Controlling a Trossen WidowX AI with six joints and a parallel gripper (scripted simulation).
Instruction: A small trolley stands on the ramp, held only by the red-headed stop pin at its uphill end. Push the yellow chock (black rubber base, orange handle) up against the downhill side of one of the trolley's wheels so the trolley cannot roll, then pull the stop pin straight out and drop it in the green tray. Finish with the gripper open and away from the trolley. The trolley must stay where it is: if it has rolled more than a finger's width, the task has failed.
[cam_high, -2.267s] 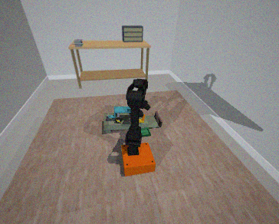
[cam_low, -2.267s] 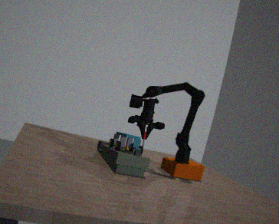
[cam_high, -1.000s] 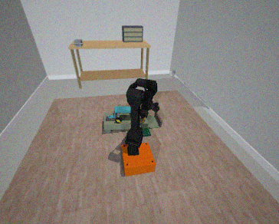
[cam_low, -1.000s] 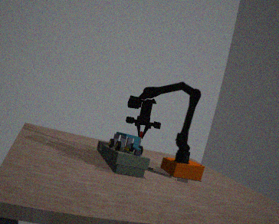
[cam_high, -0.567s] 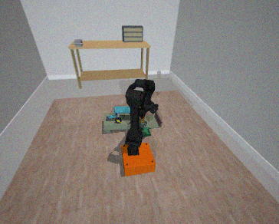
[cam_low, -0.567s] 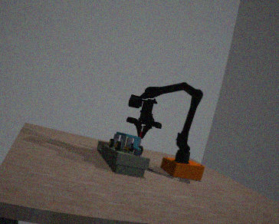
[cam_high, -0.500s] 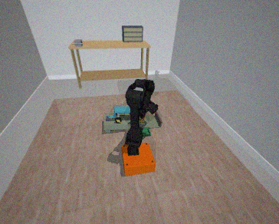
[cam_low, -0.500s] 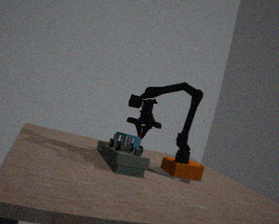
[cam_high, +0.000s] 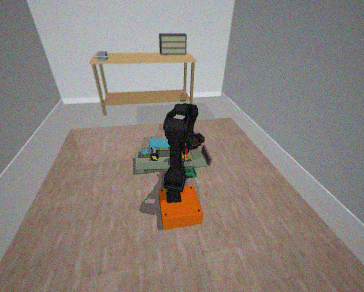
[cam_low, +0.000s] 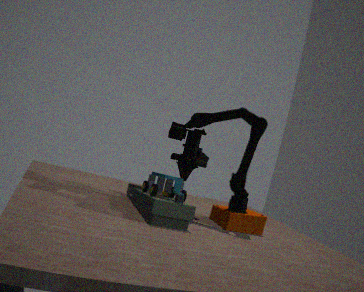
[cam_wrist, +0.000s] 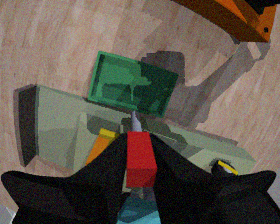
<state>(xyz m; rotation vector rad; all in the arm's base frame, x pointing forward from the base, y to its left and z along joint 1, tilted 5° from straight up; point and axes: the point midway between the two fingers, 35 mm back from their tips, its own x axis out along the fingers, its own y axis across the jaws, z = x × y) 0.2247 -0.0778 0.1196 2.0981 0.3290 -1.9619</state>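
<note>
Right now my gripper tip is 1 cm past the green tray and 14 cm above it. The rest, counted from my gripper tip: red-headed stop pin right at my gripper tip; yellow chock 5 cm ahead, 6 cm below; blue trolley 10 cm ahead, 11 cm to the left, 3 cm below.
</note>
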